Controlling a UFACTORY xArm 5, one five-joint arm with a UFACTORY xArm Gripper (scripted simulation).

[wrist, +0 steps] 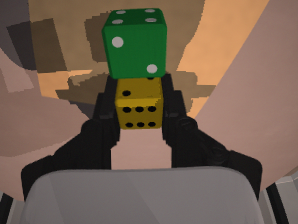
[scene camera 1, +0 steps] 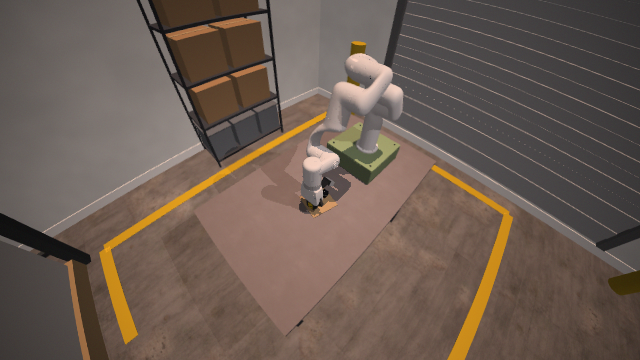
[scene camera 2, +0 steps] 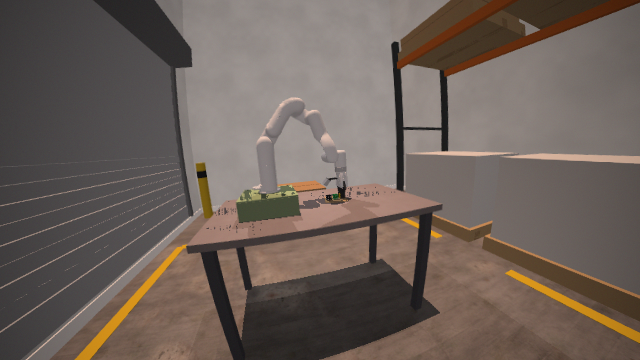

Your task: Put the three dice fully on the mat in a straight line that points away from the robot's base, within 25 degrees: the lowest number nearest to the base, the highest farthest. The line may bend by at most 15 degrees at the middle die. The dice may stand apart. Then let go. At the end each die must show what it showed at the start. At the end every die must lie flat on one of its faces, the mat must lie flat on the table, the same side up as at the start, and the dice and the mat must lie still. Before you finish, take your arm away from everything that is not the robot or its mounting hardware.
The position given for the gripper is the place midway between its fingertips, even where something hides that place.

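The scene shows the gripper (wrist: 140, 89) together with an orange mat (wrist: 71, 63), while a yellow die (wrist: 139, 101) and a green die (wrist: 135, 45) can be seen as well.
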